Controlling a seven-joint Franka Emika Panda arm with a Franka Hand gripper.
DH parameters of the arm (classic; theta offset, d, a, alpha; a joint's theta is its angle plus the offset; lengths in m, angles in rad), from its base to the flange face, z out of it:
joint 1: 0 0.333 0 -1.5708
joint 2: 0 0 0 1.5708
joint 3: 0 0.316 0.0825 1.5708
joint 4: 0 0 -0.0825 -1.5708
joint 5: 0 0.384 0 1.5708
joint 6: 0 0 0.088 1.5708
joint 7: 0 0.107 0 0
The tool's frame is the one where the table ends.
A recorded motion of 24 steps. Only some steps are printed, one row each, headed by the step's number.
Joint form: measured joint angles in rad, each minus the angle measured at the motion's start. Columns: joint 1, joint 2, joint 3, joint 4, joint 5, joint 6, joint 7.
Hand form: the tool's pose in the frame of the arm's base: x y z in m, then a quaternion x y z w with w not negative. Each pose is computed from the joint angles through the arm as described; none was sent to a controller.
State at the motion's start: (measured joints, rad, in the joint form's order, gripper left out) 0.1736 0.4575 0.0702 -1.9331 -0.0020 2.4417 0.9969
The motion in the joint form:
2: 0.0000 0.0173 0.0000 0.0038 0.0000 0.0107 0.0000
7: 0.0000 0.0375 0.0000 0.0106 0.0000 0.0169 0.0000
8: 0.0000 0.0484 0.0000 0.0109 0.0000 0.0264 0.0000
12: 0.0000 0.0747 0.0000 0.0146 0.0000 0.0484 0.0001
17: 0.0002 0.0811 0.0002 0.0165 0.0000 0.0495 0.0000
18: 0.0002 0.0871 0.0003 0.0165 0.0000 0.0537 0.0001
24: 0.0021 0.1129 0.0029 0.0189 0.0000 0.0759 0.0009
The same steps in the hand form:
2: 0.6121 0.1501 0.2456 -0.92825 0.37082 -0.01123 0.02680
7: 0.6132 0.1504 0.2363 -0.92821 0.37111 -0.00794 0.02525
8: 0.6131 0.1504 0.2304 -0.92815 0.37127 -0.00731 0.02521
12: 0.6138 0.1506 0.2174 -0.92796 0.37174 -0.00661 0.02572
17: 0.6137 0.1509 0.2142 -0.92804 0.37161 -0.00509 0.02494
18: 0.6134 0.1509 0.2108 -0.92801 0.37171 -0.00424 0.02460
24: 0.6126 0.1537 0.1976 -0.92843 0.37062 -0.00288 0.02550

